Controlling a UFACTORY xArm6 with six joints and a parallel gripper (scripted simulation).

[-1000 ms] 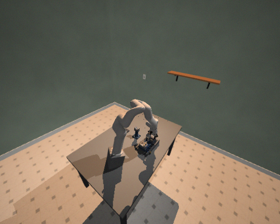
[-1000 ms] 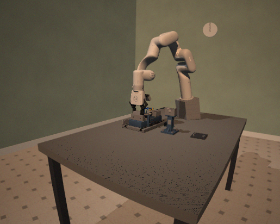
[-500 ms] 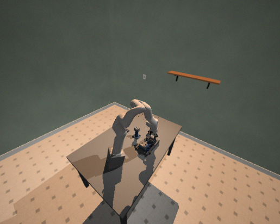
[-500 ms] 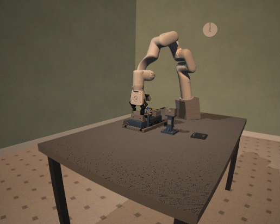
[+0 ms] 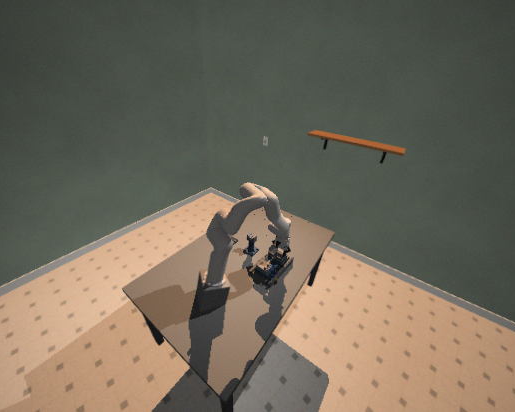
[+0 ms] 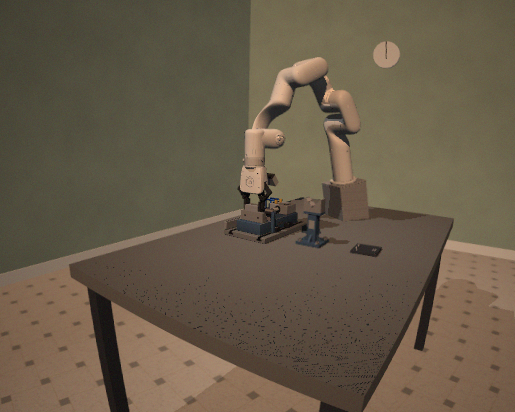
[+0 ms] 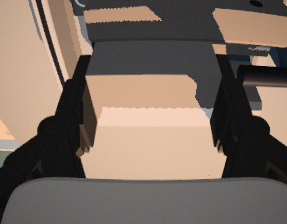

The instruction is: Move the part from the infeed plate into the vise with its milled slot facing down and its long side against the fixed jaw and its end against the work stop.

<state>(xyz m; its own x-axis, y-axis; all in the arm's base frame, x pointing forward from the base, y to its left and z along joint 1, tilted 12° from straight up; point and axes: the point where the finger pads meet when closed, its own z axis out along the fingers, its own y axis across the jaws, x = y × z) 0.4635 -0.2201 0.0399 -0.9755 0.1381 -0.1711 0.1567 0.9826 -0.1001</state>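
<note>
Now: hand 2 cm above the part. Round my hand: air cylinder rod: 8 cm behind, 3 cm to the left, 3 cm below; then work stop: 1 cm ahead, 7 cm to the left, 2 cm below; then vise base rail: 8 cm behind, 6 cm to the right, 7 cm below.
</note>
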